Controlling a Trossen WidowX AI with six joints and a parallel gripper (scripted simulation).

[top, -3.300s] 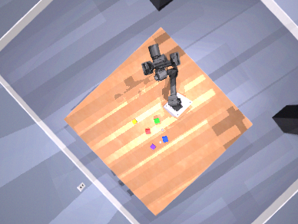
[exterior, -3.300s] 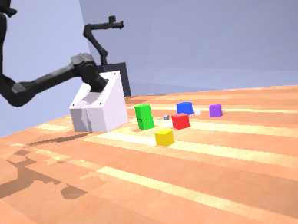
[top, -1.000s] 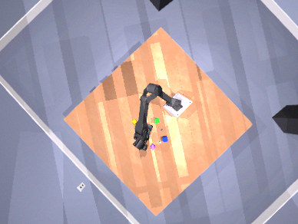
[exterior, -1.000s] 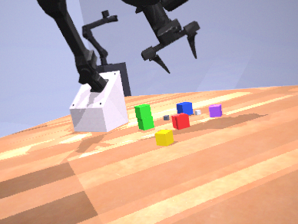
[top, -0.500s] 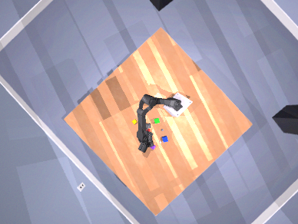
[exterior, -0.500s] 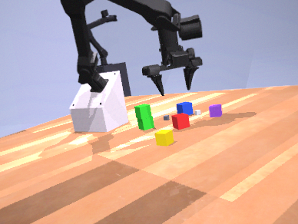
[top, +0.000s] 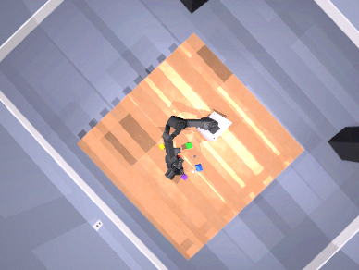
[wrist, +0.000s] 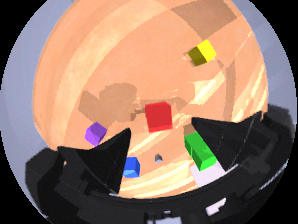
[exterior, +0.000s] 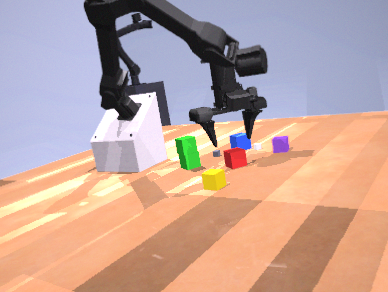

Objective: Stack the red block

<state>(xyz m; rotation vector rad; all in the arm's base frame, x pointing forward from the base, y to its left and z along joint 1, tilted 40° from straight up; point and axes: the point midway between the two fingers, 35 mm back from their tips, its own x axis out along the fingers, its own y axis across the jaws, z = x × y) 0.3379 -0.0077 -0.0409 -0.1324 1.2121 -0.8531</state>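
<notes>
The red block lies 40 mm below my gripper tip. Round my gripper tip: purple cube: 140 mm to the left, 50 mm ahead, 40 mm below; yellow cube: 150 mm to the right, 40 mm below, 40 mm ahead; blue cube: 160 mm to the left, 80 mm behind, 40 mm below.
</notes>
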